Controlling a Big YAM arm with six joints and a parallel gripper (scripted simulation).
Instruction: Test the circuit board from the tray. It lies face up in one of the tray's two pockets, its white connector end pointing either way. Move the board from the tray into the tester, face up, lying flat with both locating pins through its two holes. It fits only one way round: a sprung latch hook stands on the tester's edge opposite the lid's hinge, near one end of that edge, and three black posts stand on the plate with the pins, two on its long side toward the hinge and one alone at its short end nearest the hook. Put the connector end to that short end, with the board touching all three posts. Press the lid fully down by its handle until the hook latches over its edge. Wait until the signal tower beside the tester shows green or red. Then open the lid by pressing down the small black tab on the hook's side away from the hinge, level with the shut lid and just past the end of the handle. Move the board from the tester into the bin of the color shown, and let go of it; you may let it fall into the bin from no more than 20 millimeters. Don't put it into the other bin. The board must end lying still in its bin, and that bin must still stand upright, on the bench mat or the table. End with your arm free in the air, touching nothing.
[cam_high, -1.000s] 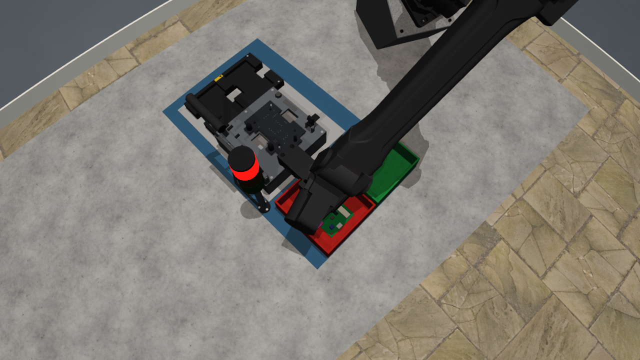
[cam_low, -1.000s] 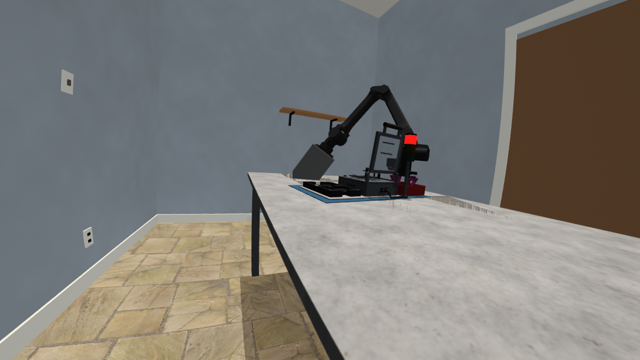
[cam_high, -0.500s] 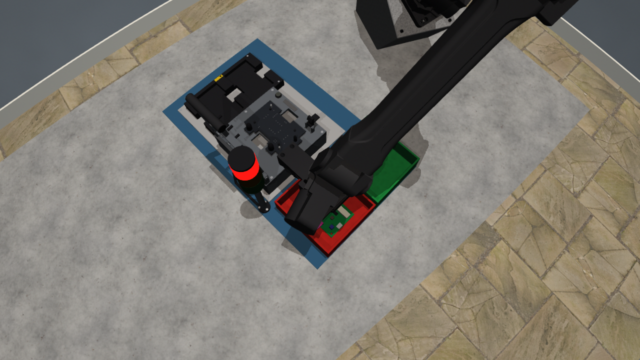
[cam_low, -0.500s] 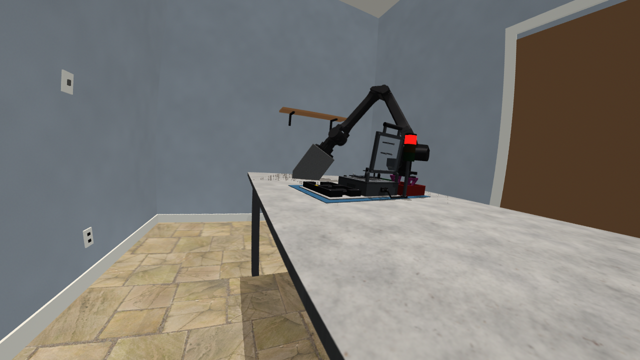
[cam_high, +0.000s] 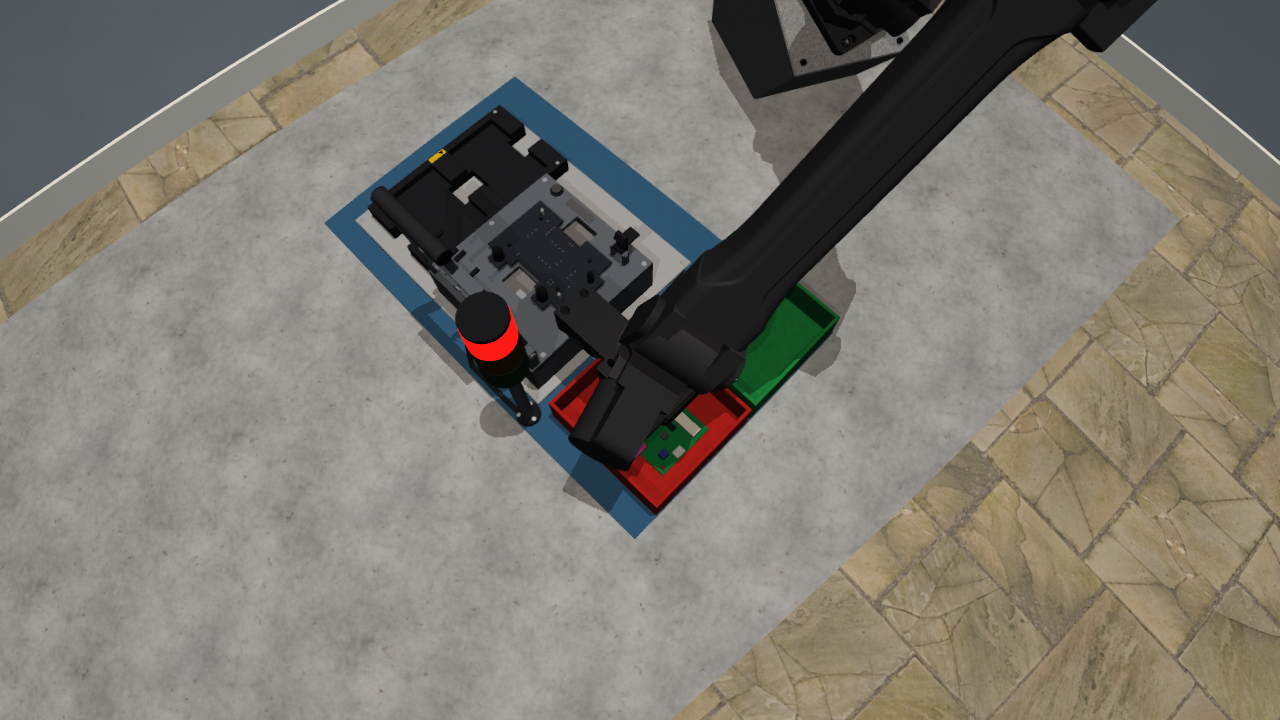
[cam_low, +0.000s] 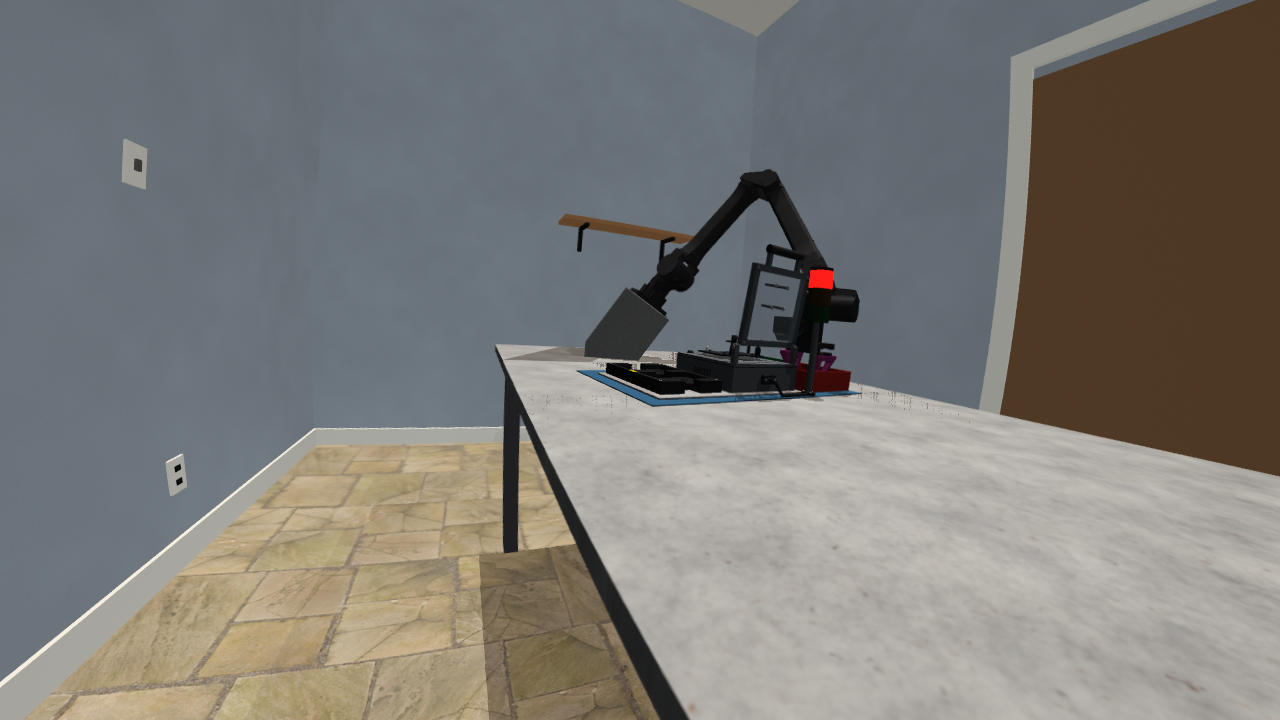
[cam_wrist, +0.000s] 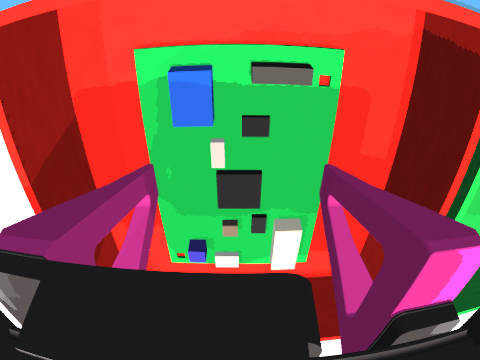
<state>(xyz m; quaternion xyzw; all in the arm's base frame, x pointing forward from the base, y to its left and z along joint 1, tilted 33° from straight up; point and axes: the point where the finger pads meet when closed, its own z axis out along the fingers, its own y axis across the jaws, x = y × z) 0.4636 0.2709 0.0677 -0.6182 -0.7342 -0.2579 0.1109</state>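
Right now the red bin is right at my hand. The rest, counted from my hand: green bin 15 cm behind, 3 cm to the right; green circuit board right at my hand; latch hook 7 cm behind, 16 cm to the right, 7 cm above.
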